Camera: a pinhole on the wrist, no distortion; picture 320 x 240 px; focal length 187.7 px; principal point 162.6 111.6 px. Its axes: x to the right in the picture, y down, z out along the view. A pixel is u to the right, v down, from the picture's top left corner.
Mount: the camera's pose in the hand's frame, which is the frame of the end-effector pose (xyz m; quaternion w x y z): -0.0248 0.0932 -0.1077 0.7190 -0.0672 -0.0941 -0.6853
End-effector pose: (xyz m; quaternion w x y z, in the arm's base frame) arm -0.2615 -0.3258 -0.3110 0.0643 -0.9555 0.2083 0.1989
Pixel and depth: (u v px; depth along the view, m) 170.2 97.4 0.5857
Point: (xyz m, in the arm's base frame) -0.5888 -0.3761 -0.7066
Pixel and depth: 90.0 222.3 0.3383
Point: -0.3331 -0.6204 -0.5669
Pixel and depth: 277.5 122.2 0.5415
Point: -0.3948 -0.1270 -0.7578
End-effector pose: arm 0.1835 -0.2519 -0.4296 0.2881 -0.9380 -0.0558 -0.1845
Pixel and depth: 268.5 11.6 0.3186
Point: 0.0689 -0.1028 -0.6778
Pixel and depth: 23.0 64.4 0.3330
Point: 0.1948 -0.4986 -0.8111
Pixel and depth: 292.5 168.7 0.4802
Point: 0.4036 0.0893 -0.6639
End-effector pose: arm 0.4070 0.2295 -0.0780 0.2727 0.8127 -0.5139 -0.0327
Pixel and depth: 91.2 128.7 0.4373
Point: 0.0172 0.0088 -0.1498
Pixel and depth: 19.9 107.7 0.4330
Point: -0.1213 0.0236 -0.0522
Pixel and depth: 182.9 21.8 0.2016
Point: 0.2244 0.2661 -0.1303
